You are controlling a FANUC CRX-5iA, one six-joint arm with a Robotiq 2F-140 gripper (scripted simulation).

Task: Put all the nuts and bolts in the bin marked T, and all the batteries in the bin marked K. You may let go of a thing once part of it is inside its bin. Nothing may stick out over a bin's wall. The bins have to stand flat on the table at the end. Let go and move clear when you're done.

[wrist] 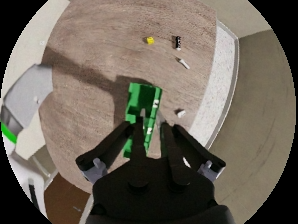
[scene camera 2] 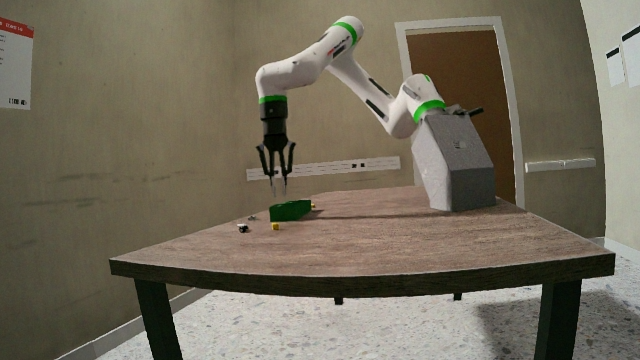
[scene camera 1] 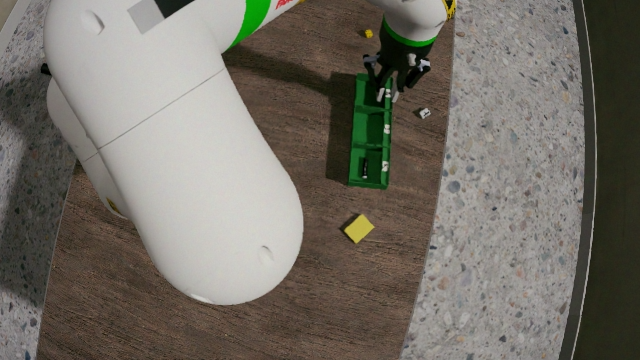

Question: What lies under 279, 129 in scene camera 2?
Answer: My gripper.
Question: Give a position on a green bins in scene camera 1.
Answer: At 369, 121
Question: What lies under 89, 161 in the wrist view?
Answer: My gripper.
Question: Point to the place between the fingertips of my gripper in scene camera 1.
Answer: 385, 96
